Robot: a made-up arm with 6 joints. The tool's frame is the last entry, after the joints.
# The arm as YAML. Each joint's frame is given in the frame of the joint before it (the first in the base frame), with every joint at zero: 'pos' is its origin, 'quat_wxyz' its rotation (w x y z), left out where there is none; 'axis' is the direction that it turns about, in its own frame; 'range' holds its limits. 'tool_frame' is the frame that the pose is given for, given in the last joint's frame.
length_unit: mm
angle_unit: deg
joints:
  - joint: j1
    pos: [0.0, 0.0, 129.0]
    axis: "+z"
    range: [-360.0, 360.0]
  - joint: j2
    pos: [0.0, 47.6, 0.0]
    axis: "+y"
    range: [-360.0, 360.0]
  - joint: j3
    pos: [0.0, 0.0, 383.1]
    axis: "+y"
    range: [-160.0, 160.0]
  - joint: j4
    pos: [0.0, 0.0, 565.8]
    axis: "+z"
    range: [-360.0, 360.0]
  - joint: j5
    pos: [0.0, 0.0, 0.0]
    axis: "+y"
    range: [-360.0, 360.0]
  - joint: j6
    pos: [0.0, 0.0, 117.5]
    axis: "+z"
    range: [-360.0, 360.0]
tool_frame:
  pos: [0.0, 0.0, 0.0]
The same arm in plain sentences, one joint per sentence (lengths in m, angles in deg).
The arm has six revolute joints in a row. What follows holds with every joint at zero, and every direction is one of the base frame's.
The first joint lies 0.129 m along +z from the base frame's origin and turns about +z, from -360 to 360 deg.
The second joint lies 0.0476 m along +y from the first joint and turns about +y, from -360 to 360 deg.
The third joint lies 0.3831 m along +z from the second joint and turns about +y, from -160 to 160 deg.
The fourth joint lies 0.5658 m along +z from the third joint and turns about +z, from -360 to 360 deg.
The fifth joint lies at the same point as the fourth joint and turns about +y, from -360 to 360 deg.
The sixth joint lies 0.1175 m along +z from the fifth joint and turns about +z, from -360 to 360 deg.
The tool frame, which is the frame that the pose is given for, lies at the same point as the sixth joint; its axes are parallel to the base frame's.

